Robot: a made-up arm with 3 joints. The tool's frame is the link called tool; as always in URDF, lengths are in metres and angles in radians. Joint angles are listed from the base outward.
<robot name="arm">
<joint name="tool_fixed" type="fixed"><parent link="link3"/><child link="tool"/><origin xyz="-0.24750 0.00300 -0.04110" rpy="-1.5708 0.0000 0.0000"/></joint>
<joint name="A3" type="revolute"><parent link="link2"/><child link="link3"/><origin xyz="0.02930 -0.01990 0.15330" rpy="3.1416 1.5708 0.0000"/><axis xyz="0 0 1"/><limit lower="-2.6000" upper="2.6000"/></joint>
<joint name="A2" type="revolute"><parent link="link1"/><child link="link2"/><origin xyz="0.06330 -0.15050 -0.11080" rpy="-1.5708 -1.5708 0.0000"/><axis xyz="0 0 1"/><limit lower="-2.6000" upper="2.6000"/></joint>
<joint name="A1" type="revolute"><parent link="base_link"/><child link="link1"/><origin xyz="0.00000 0.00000 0.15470" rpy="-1.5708 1.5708 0.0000"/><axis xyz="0 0 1"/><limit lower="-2.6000" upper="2.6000"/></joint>
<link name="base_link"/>
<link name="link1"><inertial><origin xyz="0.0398 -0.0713 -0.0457"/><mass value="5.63"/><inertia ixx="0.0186" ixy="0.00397" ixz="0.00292" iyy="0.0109" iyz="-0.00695" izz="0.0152"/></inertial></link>
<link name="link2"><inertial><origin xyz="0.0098 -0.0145 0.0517"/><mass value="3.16"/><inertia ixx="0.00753" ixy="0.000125" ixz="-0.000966" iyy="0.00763" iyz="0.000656" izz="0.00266"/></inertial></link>
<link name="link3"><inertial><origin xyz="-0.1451 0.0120 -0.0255"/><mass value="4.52"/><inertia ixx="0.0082" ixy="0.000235" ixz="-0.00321" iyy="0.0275" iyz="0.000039" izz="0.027"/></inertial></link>
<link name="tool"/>
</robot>
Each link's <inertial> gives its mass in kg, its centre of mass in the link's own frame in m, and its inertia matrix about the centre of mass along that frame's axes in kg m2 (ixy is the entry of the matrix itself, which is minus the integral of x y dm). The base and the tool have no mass. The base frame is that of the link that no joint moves.
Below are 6 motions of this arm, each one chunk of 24 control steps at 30 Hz.
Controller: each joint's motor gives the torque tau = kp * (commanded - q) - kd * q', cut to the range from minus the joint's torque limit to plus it. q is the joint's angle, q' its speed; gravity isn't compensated. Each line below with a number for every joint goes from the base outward.
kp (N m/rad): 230 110 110
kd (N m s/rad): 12 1.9 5.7
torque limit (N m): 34 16 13
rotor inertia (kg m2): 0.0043 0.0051 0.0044
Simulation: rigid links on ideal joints. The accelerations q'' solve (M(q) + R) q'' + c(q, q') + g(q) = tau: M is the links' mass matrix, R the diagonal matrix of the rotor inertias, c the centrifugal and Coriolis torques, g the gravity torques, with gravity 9.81 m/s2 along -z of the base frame. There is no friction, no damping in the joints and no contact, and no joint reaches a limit. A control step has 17 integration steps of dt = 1/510 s. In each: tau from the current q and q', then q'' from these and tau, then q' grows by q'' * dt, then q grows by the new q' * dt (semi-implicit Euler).
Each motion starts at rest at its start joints. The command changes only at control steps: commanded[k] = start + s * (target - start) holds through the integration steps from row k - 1 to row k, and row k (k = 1, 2, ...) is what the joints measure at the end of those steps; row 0 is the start. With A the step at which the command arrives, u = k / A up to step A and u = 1 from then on. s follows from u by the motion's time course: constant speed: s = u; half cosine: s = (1 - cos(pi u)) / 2; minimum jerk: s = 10 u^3 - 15 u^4 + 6 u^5; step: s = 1 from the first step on.
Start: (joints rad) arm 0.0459 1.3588 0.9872
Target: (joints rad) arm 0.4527 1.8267 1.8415
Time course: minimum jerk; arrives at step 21
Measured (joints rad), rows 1 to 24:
1: 0.0519 1.3411 0.9941
2: 0.0549 1.3275 0.9977
3: 0.0587 1.3309 1.0047
4: 0.0666 1.3468 1.0200
5: 0.0793 1.3677 1.0449
6: 0.0965 1.3914 1.0795
7: 0.1183 1.4191 1.1242
8: 0.1445 1.4522 1.1784
9: 0.1747 1.4904 1.2412
10: 0.2080 1.5320 1.3106
11: 0.2432 1.5748 1.3844
12: 0.2790 1.6168 1.4600
13: 0.3139 1.6563 1.5350
14: 0.3467 1.6919 1.6066
15: 0.3765 1.7222 1.6724
16: 0.4023 1.7465 1.7301
17: 0.4237 1.7643 1.7781
18: 0.4402 1.7758 1.8152
19: 0.4519 1.7818 1.8414
20: 0.4593 1.7836 1.8574
21: 0.4634 1.7828 1.8654
22: 0.4657 1.7817 1.8687
23: 0.4669 1.7814 1.8696
24: 0.4675 1.7821 1.8697

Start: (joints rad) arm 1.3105 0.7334 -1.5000
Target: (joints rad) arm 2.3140 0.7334 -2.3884
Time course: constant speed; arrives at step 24
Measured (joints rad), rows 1 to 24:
1: 1.3234 0.7382 -1.5272
2: 1.3528 0.7460 -1.5741
3: 1.3896 0.7497 -1.6220
4: 1.4288 0.7472 -1.6656
5: 1.4686 0.7407 -1.7052
6: 1.5085 0.7339 -1.7426
7: 1.5484 0.7293 -1.7789
8: 1.5884 0.7275 -1.8151
9: 1.6286 0.7272 -1.8512
10: 1.6687 0.7267 -1.8871
11: 1.7088 0.7249 -1.9227
12: 1.7487 0.7220 -1.9580
13: 1.7885 0.7188 -1.9929
14: 1.8282 0.7161 -2.0275
15: 1.8679 0.7141 -2.0620
16: 1.9077 0.7127 -2.0963
17: 1.9474 0.7113 -2.1305
18: 1.9872 0.7097 -2.1645
19: 2.0269 0.7080 -2.1984
20: 2.0665 0.7064 -2.2320
21: 2.1062 0.7049 -2.2655
22: 2.1459 0.7037 -2.2990
23: 2.1856 0.7027 -2.3323
24: 2.2254 0.7017 -2.3657

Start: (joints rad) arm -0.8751 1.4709 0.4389
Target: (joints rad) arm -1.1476 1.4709 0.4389
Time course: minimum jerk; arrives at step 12
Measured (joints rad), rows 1 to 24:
1: -0.8653 1.4664 0.4373
2: -0.8553 1.4681 0.4312
3: -0.8559 1.4694 0.4267
4: -0.8701 1.4694 0.4244
5: -0.8966 1.4690 0.4237
6: -0.9319 1.4684 0.4239
7: -0.9720 1.4678 0.4244
8: -1.0123 1.4672 0.4251
9: -1.0485 1.4667 0.4258
10: -1.0771 1.4664 0.4264
11: -1.0962 1.4665 0.4269
12: -1.1060 1.4669 0.4268
13: -1.1093 1.4678 0.4263
14: -1.1095 1.4684 0.4254
15: -1.1089 1.4686 0.4246
16: -1.1083 1.4687 0.4241
17: -1.1080 1.4687 0.4238
18: -1.1080 1.4687 0.4237
19: -1.1080 1.4687 0.4238
20: -1.1080 1.4687 0.4238
21: -1.1080 1.4687 0.4238
22: -1.1080 1.4687 0.4238
23: -1.1080 1.4687 0.4238
24: -1.1080 1.4687 0.4238

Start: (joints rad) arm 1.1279 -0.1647 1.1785
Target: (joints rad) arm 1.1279 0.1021 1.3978
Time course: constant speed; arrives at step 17
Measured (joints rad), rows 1 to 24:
1: 1.1226 -0.1539 1.1957
2: 1.1105 -0.1280 1.2248
3: 1.0993 -0.1000 1.2534
4: 1.0920 -0.0800 1.2765
5: 1.0889 -0.0679 1.2936
6: 1.0889 -0.0578 1.3063
7: 1.0902 -0.0449 1.3170
8: 1.0917 -0.0289 1.3276
9: 1.0925 -0.0117 1.3391
10: 1.0928 0.0047 1.3514
11: 1.0926 0.0199 1.3642
12: 1.0923 0.0347 1.3772
13: 1.0920 0.0496 1.3902
14: 1.0919 0.0651 1.4031
15: 1.0918 0.0807 1.4159
16: 1.0917 0.0963 1.4286
17: 1.0917 0.1116 1.4413
18: 1.0905 0.1203 1.4498
19: 1.0897 0.1186 1.4542
20: 1.0897 0.1121 1.4557
21: 1.0903 0.1078 1.4555
22: 1.0911 0.1079 1.4548
23: 1.0918 0.1104 1.4541
24: 1.0921 0.1124 1.4539

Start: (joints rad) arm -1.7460 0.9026 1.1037
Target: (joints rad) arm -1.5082 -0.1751 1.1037
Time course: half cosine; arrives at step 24
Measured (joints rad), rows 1 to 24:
1: -1.7344 0.9008 1.0942
2: -1.7154 0.8922 1.0756
3: -1.6983 0.8708 1.0604
4: -1.6858 0.8371 1.0522
5: -1.6769 0.7952 1.0500
6: -1.6691 0.7479 1.0512
7: -1.6605 0.6951 1.0535
8: -1.6503 0.6366 1.0556
9: -1.6382 0.5727 1.0567
10: -1.6246 0.5047 1.0571
11: -1.6099 0.4345 1.0569
12: -1.5945 0.3634 1.0565
13: -1.5788 0.2926 1.0562
14: -1.5632 0.2230 1.0559
15: -1.5480 0.1559 1.0556
16: -1.5333 0.0923 1.0555
17: -1.5195 0.0334 1.0554
18: -1.5068 -0.0197 1.0552
19: -1.4952 -0.0662 1.0552
20: -1.4852 -0.1054 1.0551
21: -1.4767 -0.1366 1.0551
22: -1.4700 -0.1592 1.0550
23: -1.4651 -0.1729 1.0551
24: -1.4621 -0.1774 1.0551

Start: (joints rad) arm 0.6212 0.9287 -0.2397
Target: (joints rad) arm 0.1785 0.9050 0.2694
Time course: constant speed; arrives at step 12
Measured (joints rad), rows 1 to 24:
1: 0.6074 0.9381 -0.2266
2: 0.5768 0.9481 -0.1918
3: 0.5392 0.9521 -0.1452
4: 0.5003 0.9518 -0.0960
5: 0.4622 0.9490 -0.0481
6: 0.4252 0.9452 -0.0021
7: 0.3889 0.9414 0.0427
8: 0.3529 0.9376 0.0868
9: 0.3170 0.9340 0.1307
10: 0.2811 0.9303 0.1744
11: 0.2453 0.9266 0.2180
12: 0.2096 0.9229 0.2613
13: 0.1831 0.9259 0.2941
14: 0.1702 0.9255 0.3115
15: 0.1670 0.9225 0.3158
16: 0.1686 0.9199 0.3133
17: 0.1714 0.9186 0.3094
18: 0.1735 0.9184 0.3065
19: 0.1745 0.9186 0.3051
20: 0.1747 0.9189 0.3049
21: 0.1745 0.9191 0.3052
22: 0.1743 0.9192 0.3056
23: 0.1741 0.9192 0.3058
24: 0.1740 0.9192 0.3059

